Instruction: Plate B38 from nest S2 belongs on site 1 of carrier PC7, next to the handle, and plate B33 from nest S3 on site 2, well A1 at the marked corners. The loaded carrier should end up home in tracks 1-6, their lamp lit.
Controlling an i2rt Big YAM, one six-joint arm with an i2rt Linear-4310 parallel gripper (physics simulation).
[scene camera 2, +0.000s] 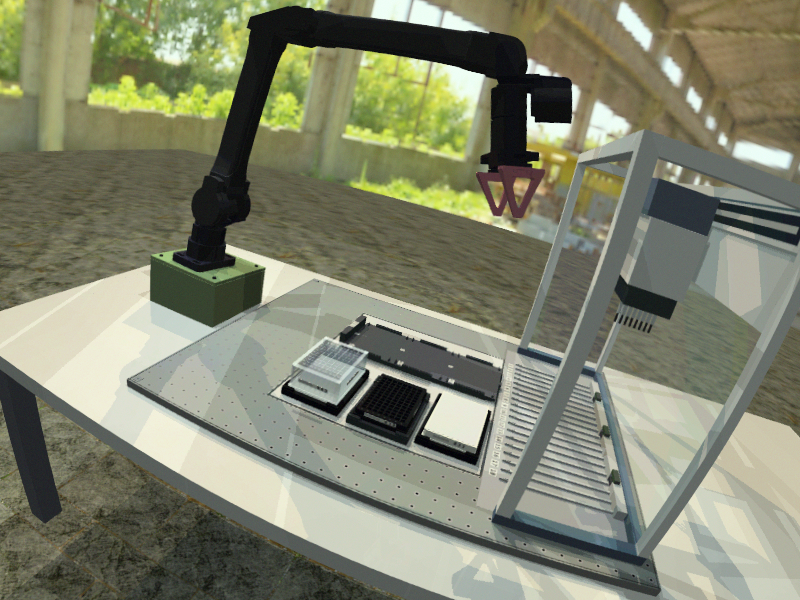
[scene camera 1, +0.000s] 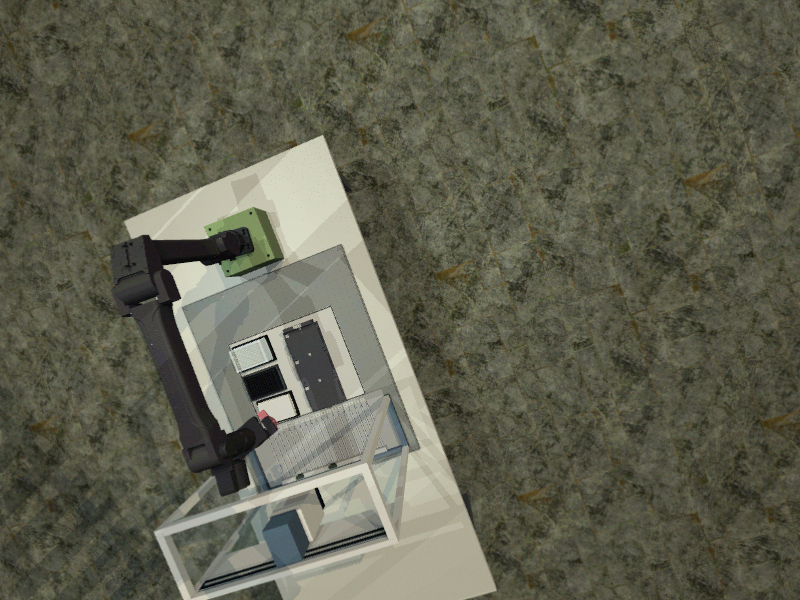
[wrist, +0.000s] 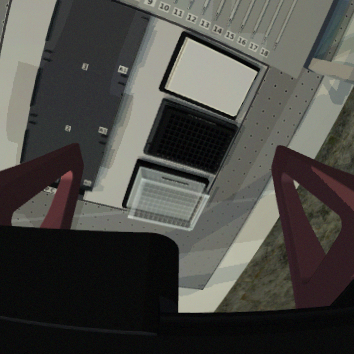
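Seen in the pictures: gripper, between the fingertips: (scene camera 2: 506, 217) (scene camera 1: 262, 432) (wrist: 176, 154); arm's base, origin of its link: (scene camera 2: 204, 262) (scene camera 1: 234, 243).
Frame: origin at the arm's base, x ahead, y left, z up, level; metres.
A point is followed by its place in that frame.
My gripper (scene camera 1: 266, 418) @[x 0.575, y 0.035, z 0.248 m] (scene camera 2: 508, 215) @[x 0.575, y 0.035, z 0.248 m] (wrist: 176, 154) @[x 0.575, y 0.035, z 0.248 m] is open and empty, pointing down high above the plates. The dark carrier (scene camera 1: 313, 364) @[x 0.483, y 0.113, z -0.072 m] (scene camera 2: 420, 355) @[x 0.480, y 0.116, z -0.073 m] (wrist: 85, 90) @[x 0.511, y 0.103, z -0.073 m] lies beside the plate row with no plate on it. Its site 2 and 3 labels show in the wrist view; a finger partly covers its site 1 end. A clear plate (scene camera 1: 252, 354) @[x 0.384, y -0.082, z -0.042 m] (scene camera 2: 329, 361) @[x 0.388, y -0.103, z -0.031 m] (wrist: 167, 197) @[x 0.396, y -0.088, z -0.042 m] with a transparent top piece, a black plate (scene camera 1: 264, 382) @[x 0.498, y -0.080, z -0.060 m] (scene camera 2: 392, 400) @[x 0.503, y -0.094, z -0.058 m] (wrist: 192, 137) @[x 0.507, y -0.086, z -0.065 m] and a white plate (scene camera 1: 277, 408) @[x 0.603, y -0.061, z -0.057 m] (scene camera 2: 455, 419) @[x 0.605, y -0.078, z -0.058 m] (wrist: 215, 75) @[x 0.615, y -0.069, z -0.058 m] sit in three dark nests. Plate and nest names are unreadable.
The grooved track deck (scene camera 1: 316, 439) @[x 0.762, y 0.034, z -0.084 m] (scene camera 2: 555, 426) @[x 0.725, y -0.233, z 0.081 m] adjoins the white plate's end; numbers 9 to 18 show in the wrist view. A tall pale frame (scene camera 1: 378, 497) @[x 0.749, y 0.350, z 0.396 m] (scene camera 2: 630, 193) @[x 0.712, y -0.235, z 0.335 m] stands over it, carrying a blue-and-grey pipetting head (scene camera 1: 286, 536) @[x 0.807, y 0.088, z 0.376 m] (scene camera 2: 672, 248). The green arm base (scene camera 2: 206, 290) @[x 0.079, y -0.069, z -0.022 m] is opposite.
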